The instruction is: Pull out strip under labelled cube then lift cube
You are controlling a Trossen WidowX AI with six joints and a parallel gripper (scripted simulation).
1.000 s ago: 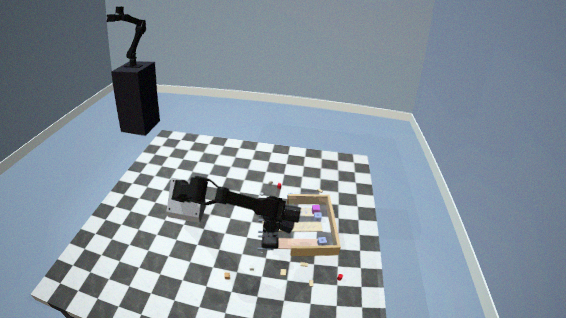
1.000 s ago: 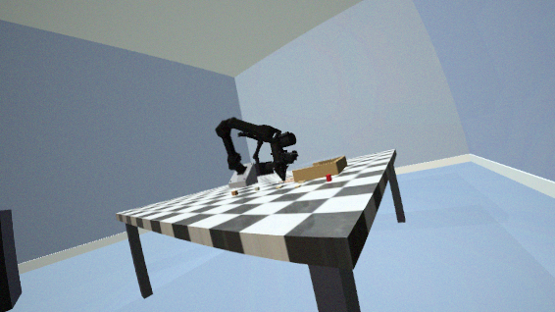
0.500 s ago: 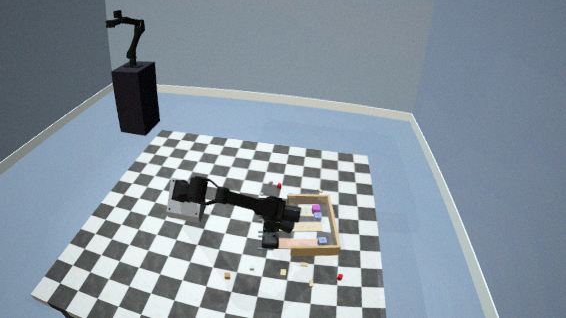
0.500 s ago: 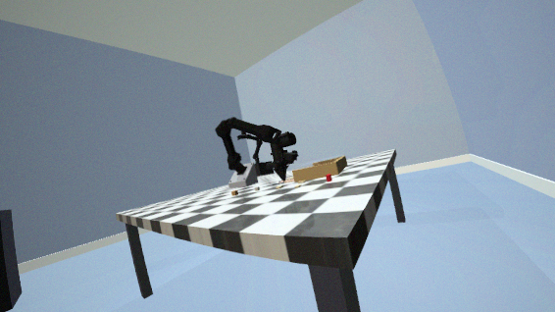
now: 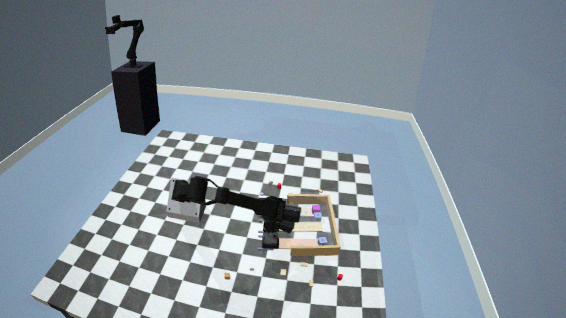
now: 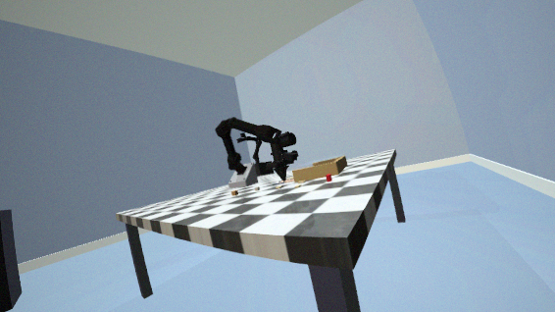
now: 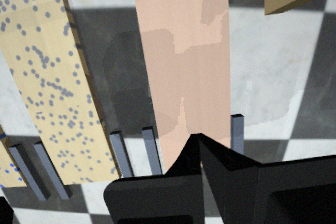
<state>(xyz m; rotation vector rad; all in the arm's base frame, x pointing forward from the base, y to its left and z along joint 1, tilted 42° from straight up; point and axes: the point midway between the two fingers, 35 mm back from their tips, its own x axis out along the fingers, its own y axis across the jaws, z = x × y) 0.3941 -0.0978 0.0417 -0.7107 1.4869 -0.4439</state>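
My gripper tip is now 100 mm short of the pink strip and 20 mm to the right of it.
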